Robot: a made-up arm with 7 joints. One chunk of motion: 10 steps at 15 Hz.
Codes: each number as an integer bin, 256 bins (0 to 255) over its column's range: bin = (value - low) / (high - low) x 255, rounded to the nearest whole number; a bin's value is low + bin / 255 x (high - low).
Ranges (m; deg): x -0.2..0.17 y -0.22..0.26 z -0.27..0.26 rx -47..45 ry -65..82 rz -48..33
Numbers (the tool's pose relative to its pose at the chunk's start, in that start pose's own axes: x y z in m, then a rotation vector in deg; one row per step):
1: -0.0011 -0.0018 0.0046 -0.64 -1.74 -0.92
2: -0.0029 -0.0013 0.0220 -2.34 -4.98 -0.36
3: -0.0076 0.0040 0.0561 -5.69 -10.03 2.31
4: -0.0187 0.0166 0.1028 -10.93 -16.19 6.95
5: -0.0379 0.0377 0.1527 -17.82 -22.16 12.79
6: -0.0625 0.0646 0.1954 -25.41 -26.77 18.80
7: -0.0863 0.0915 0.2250 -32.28 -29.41 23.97
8: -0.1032 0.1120 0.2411 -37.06 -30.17 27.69
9: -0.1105 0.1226 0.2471 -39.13 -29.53 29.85
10: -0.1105 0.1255 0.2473 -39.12 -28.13 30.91
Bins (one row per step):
1: 137 116 132 128 110 148
2: 136 116 140 124 104 150
3: 133 119 157 115 95 158
4: 125 126 179 100 85 173
5: 112 137 203 81 74 191
6: 95 151 224 60 66 210
7: 78 165 238 41 62 227
8: 67 176 246 28 60 238
9: 62 182 249 22 62 245
10: 62 184 249 22 64 248

